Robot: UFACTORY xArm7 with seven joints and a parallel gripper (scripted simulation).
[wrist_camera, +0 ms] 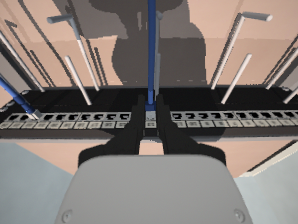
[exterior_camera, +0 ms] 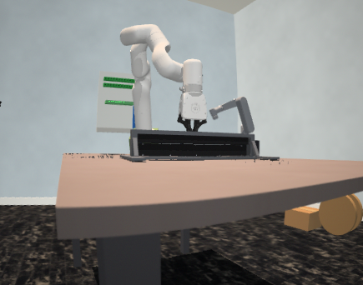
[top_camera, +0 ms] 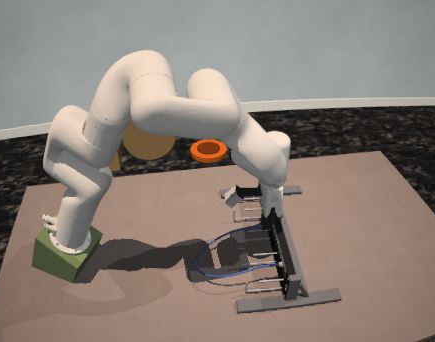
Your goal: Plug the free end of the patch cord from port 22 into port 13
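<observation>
Right now the cord plug is 20 mm ahead of my hand and 10 mm below it.
</observation>
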